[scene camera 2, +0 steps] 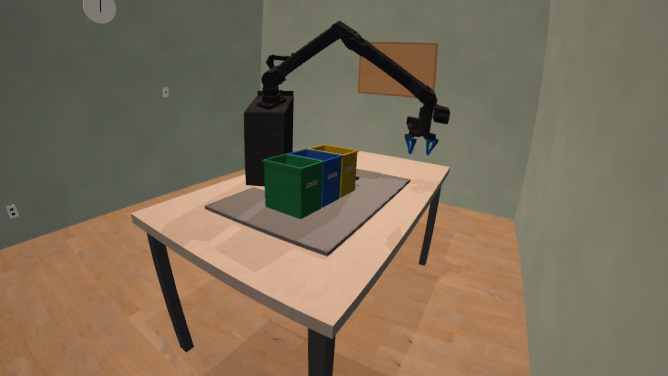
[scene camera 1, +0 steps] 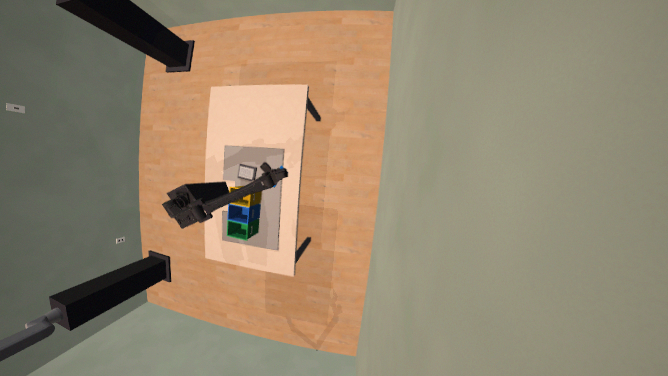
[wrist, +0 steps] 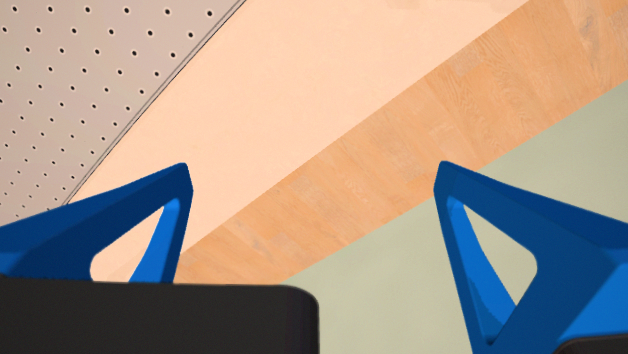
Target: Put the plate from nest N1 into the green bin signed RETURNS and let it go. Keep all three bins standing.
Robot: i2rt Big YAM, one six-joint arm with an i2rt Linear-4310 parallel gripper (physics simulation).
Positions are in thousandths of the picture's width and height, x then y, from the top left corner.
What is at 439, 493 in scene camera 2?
A green bin.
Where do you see a blue bin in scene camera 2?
496, 453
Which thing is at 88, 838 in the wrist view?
My gripper.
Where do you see a yellow bin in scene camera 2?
523, 430
